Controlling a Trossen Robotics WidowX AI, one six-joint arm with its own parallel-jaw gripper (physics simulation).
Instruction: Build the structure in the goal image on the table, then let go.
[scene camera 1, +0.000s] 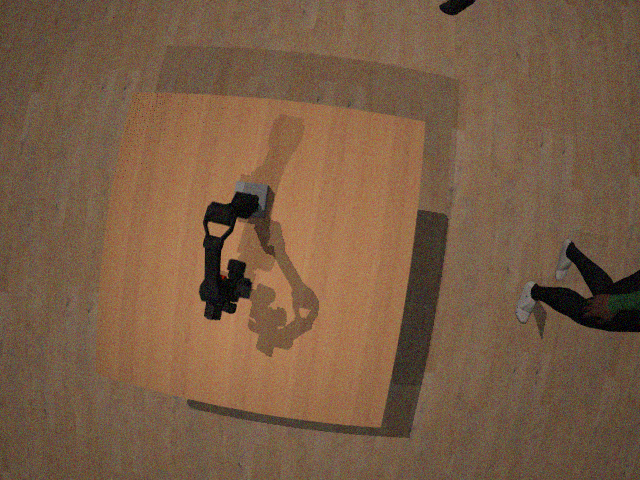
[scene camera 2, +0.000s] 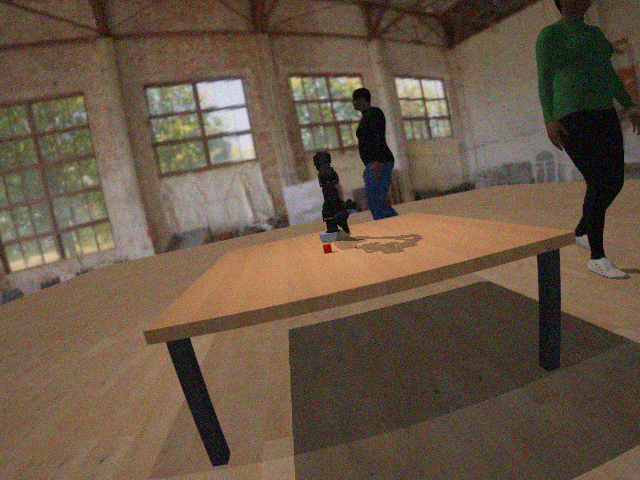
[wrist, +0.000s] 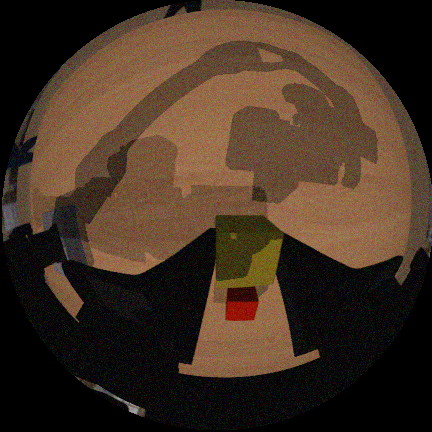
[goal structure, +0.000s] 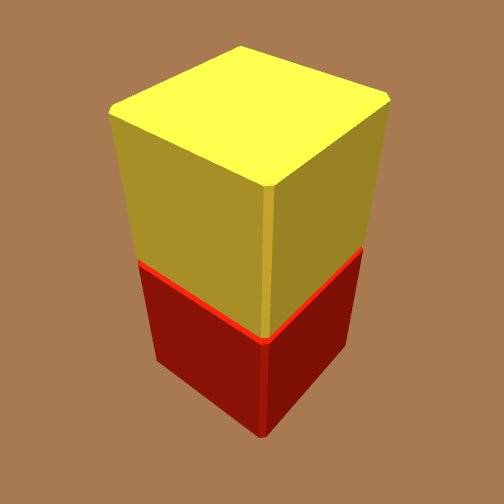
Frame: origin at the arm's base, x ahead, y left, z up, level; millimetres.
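Seen in the pictures: gripper, fingertip midpoint: (scene camera 2: 347, 232) (wrist: 243, 235); arm's base, origin of the base link: (scene camera 1: 249, 203) (scene camera 2: 333, 231) (wrist: 55, 243).
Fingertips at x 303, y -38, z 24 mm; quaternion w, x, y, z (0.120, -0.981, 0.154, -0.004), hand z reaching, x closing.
Pixels of each thing's middle, then the offset from my fingertips to it. Level surfaces: height alone.
- yellow block, body centre: (wrist: 243, 248) (scene camera 2: 345, 231) dz +4, dx -2, dy -6 mm
- red cube, body centre: (wrist: 240, 302) (scene camera 2: 327, 248) dz -50, dx -20, dy -97 mm
- wooden table, its level: dz -67 mm
My gripper (wrist: 243, 235) is shut on a yellow block (wrist: 262, 257) (scene camera 2: 345, 234), one finger on each side of it. The block is held above the table, partly in shade; its exact height is hard to tell. A red cube (wrist: 241, 310) (scene camera 2: 327, 248) sits on the table and is smaller in the wrist view, just below the yellow block's image. A bit of the red cube (scene camera 1: 223, 277) also shows beside the dark arm in scene camera 1. The fingertips and the yellow block are hidden by the arm there.
The arm's grey base (scene camera 1: 263, 193) (scene camera 2: 327, 237) (wrist: 73, 234) stands on the wooden table (scene camera 1: 336, 206) (scene camera 2: 268, 279). Arm shadows lie across the tabletop. A person in green (scene camera 2: 578, 67) and a person in black (scene camera 2: 373, 134) stand beyond the table.
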